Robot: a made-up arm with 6 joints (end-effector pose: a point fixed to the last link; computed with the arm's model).
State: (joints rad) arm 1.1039 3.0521 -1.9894 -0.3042 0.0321 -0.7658
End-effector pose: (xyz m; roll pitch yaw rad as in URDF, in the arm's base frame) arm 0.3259 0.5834 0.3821 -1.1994 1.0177 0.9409
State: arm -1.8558 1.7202 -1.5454 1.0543 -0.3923 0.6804
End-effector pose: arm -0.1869 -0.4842 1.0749 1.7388 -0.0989 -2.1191
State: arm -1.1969 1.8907 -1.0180 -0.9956 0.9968 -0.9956
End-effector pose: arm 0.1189 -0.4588 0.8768 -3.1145 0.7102 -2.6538
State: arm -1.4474 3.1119 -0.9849 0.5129 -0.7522 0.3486
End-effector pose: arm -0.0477 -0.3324 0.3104 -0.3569 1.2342 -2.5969
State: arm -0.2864 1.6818 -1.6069 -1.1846 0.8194 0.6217
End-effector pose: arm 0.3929 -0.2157 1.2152 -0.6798 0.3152 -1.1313
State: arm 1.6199 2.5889 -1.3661 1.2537 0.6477 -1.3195
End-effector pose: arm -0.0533 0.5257 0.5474 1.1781 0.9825 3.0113
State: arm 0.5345 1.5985 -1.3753 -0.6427 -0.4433 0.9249
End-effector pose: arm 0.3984 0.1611 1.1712 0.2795 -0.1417 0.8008
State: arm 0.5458 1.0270 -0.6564 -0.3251 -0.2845 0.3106
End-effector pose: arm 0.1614 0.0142 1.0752 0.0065 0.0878 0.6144
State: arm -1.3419 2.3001 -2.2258 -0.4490 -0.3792 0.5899
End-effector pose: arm 0.1076 -0.7403 1.0635 0.1218 -0.2760 -1.1831
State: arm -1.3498 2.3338 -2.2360 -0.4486 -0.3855 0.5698
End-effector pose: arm 0.1050 -0.7519 1.0430 0.1056 -0.2587 -1.1907
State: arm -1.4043 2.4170 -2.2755 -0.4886 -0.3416 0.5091
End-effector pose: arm 0.0714 -0.7809 0.9954 0.0177 -0.1717 -1.2624
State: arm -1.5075 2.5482 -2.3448 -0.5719 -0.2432 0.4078
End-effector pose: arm -0.0012 -0.8167 0.9186 -0.1519 -0.0182 -1.4091
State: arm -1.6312 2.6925 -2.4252 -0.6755 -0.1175 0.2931
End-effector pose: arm -0.0961 -0.8367 0.8308 -0.3695 0.1500 -1.6049
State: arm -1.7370 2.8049 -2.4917 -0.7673 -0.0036 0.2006
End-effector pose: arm -0.1802 -0.8350 0.7612 -0.5723 0.2749 -1.7946
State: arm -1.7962 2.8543 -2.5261 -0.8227 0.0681 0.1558
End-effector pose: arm -0.2273 -0.8264 0.7318 -0.6922 0.3313 -1.9153
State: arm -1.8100 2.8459 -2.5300 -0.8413 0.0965 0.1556
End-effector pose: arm -0.2386 -0.8227 0.7400 -0.7175 0.3351 -1.9534
